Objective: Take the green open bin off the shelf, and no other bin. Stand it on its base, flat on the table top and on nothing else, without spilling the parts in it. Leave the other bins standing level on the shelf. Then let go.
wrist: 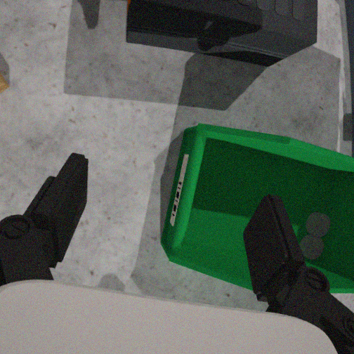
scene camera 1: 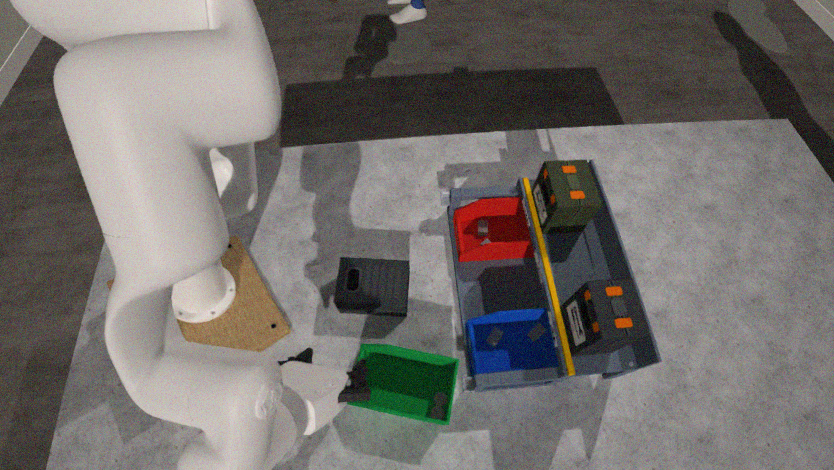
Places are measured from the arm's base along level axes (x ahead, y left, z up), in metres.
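Pixels of known places: gripper, fingertip midpoint: [scene camera 1: 336, 361]; arm's base at its link origin: [scene camera 1: 201, 292].
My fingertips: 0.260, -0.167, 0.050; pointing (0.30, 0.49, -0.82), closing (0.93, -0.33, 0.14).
Note:
Ahead of a thing's pixels: the offset from my fingertips to its top centre, as dx, dy, dz. "spot": to the spot under its first point. Level surfaces: height alone.
The green open bin @[+0.100, -0.038, -0.019] [scene camera 1: 402, 382] [wrist: 220, 230] stands upright on the table top @[dz -0.093] [scene camera 1: 717, 251], left of the shelf @[spot: +0.372, +0.106, +0.019] [scene camera 1: 546, 268] and apart from it. Grey round parts @[spot: +0.158, -0.075, -0.080] [scene camera 1: 438, 402] [wrist: 317, 225] lie inside, at its far end. My gripper [scene camera 1: 337, 360] [wrist: 173, 196] is wide open at the bin's labelled end wall. In the wrist view one finger is outside that wall, and the other is over the bin's inside. Neither finger grips the wall. The red bin @[+0.330, +0.229, -0.012] [scene camera 1: 501, 248] and the blue bin @[+0.312, -0.002, -0.012] [scene camera 1: 519, 347] sit level on the shelf, with a gap between them.
A black ribbed case @[+0.067, +0.143, -0.028] [scene camera 1: 373, 286] [wrist: 295, 32] lies on the table behind the green bin. An olive case @[+0.430, +0.224, +0.104] [scene camera 1: 569, 195] and a dark grey case @[+0.411, -0.007, +0.129] [scene camera 1: 606, 318] stand on the shelf's far side. A wooden plate [scene camera 1: 256, 309] lies under the arm's base.

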